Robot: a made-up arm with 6 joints. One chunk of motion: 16 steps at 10 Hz.
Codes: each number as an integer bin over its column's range. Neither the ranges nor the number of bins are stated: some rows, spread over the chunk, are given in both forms.
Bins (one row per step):
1: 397 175 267 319 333 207
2: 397 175 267 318 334 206
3: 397 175 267 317 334 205
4: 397 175 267 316 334 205
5: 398 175 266 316 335 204
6: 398 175 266 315 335 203
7: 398 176 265 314 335 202
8: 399 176 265 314 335 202
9: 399 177 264 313 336 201
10: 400 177 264 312 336 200
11: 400 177 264 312 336 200
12: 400 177 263 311 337 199
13: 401 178 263 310 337 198
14: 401 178 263 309 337 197
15: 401 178 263 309 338 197
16: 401 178 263 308 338 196
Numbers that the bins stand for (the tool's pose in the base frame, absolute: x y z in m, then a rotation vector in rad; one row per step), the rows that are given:
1: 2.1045 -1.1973 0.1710 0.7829 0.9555 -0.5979
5: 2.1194 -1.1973 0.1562 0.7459 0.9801 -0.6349
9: 2.1342 -1.1675 0.1264 0.7089 0.9925 -0.6719
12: 2.1491 -1.1675 0.1115 0.6842 1.0048 -0.6966
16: 2.1640 -1.1526 0.1115 0.6473 1.0171 -0.7336
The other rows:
2: 2.1045 -1.1973 0.1710 0.7705 0.9678 -0.6103
3: 2.1045 -1.1973 0.1710 0.7582 0.9678 -0.6226
4: 2.1045 -1.1973 0.1710 0.7459 0.9678 -0.6226
6: 2.1194 -1.1973 0.1562 0.7336 0.9801 -0.6473
7: 2.1194 -1.1824 0.1413 0.7212 0.9801 -0.6596
8: 2.1342 -1.1824 0.1413 0.7212 0.9801 -0.6596
10: 2.1491 -1.1675 0.1264 0.6966 0.9925 -0.6842
11: 2.1491 -1.1675 0.1264 0.6966 0.9925 -0.6842
13: 2.1640 -1.1526 0.1115 0.6719 1.0048 -0.7089
14: 2.1640 -1.1526 0.1115 0.6596 1.0048 -0.7212
15: 2.1640 -1.1526 0.1115 0.6596 1.0171 -0.7212

